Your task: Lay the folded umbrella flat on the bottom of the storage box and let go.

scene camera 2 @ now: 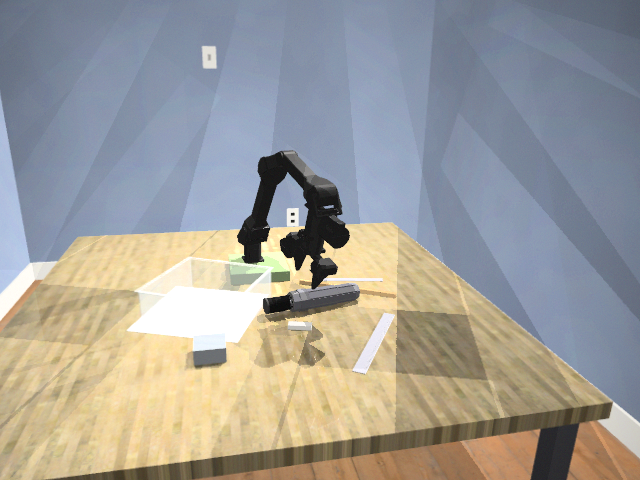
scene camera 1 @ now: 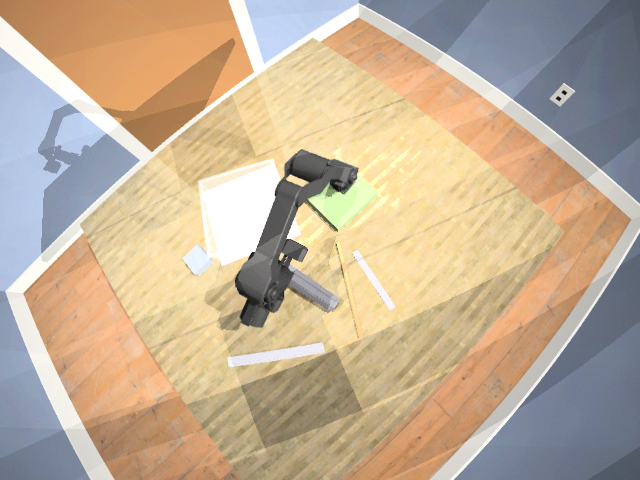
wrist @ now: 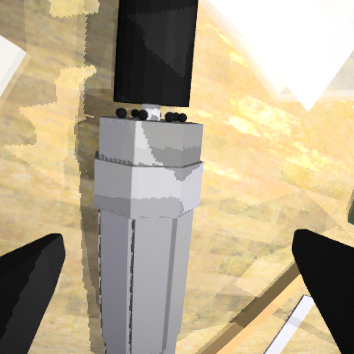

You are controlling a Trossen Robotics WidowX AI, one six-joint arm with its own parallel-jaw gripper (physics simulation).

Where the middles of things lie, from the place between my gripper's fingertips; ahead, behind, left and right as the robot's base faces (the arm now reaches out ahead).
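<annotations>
The thin wooden stick (wrist: pixel 291 280) is 160 mm to the left of my hand, and it is also 80 mm below my hand and 80 mm behind it. Then there is the storage box (scene camera 2: pixel 200 296), which I find 250 mm to the right of my hand, 60 mm behind it and 40 mm below it.
</annotations>
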